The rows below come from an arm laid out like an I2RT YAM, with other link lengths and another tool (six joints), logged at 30 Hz.
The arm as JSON. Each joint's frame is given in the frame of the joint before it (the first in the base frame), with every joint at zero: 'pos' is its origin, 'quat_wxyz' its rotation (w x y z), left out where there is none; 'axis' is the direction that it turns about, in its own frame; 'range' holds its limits. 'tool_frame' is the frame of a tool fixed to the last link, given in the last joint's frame.
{
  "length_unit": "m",
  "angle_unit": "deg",
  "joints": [
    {
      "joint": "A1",
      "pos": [
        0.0,
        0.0,
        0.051
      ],
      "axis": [
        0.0,
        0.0,
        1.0
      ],
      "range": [
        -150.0,
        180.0
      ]
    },
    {
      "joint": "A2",
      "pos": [
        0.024,
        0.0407,
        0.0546
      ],
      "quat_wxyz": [
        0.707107,
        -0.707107,
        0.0,
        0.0
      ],
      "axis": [
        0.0,
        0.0,
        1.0
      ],
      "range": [
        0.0,
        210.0
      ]
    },
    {
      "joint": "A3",
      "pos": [
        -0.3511,
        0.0,
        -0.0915
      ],
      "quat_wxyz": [
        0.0,
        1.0,
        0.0,
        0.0
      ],
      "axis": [
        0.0,
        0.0,
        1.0
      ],
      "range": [
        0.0,
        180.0
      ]
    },
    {
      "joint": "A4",
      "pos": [
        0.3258,
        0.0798,
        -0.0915
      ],
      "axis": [
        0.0,
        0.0,
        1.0
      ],
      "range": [
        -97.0,
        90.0
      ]
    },
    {
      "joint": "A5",
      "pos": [
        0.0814,
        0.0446,
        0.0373
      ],
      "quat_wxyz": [
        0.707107,
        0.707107,
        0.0,
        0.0
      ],
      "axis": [
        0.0,
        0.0,
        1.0
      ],
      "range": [
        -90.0,
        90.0
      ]
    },
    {
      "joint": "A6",
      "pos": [
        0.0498,
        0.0,
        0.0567
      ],
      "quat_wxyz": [
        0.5,
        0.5,
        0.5,
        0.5
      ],
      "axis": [
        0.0,
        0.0,
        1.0
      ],
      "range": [
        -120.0,
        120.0
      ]
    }
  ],
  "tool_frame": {
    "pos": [
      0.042,
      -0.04,
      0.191
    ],
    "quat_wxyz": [
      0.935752,
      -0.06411,
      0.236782,
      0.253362
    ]
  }
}
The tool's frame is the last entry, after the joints.
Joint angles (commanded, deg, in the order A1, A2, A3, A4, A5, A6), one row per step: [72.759, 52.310, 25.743, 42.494, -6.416, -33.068]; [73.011, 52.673, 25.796, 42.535, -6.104, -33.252]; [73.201, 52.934, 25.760, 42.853, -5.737, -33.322]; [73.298, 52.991, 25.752, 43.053, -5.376, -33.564]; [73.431, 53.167, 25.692, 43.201, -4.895, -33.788]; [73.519, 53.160, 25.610, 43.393, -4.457, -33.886]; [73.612, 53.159, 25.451, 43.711, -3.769, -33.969]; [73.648, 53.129, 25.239, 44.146, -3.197, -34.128]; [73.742, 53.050, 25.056, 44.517, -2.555, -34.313]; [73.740, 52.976, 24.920, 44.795, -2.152, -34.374]
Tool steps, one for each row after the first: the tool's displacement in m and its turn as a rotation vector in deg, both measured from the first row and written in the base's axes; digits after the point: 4 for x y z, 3 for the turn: [-0.0002, 0.0021, -0.0018, -0.265, -0.014, -0.098]; [0.0001, 0.0029, -0.0023, -0.228, 0.009, -0.280]; [0.0006, 0.0026, -0.0017, -0.115, -0.164, -0.596]; [0.0015, 0.0031, -0.0028, -0.204, -0.225, -0.987]; [0.0025, 0.0024, -0.0026, -0.078, -0.235, -1.347]; [0.0043, 0.0013, -0.0027, 0.110, -0.174, -1.939]; [0.0059, -0.0002, -0.0025, 0.364, -0.238, -2.497]; [0.0073, -0.0019, -0.0019, 0.631, -0.308, -3.071]; [0.0086, -0.0033, -0.0014, 0.856, -0.311, -3.477]
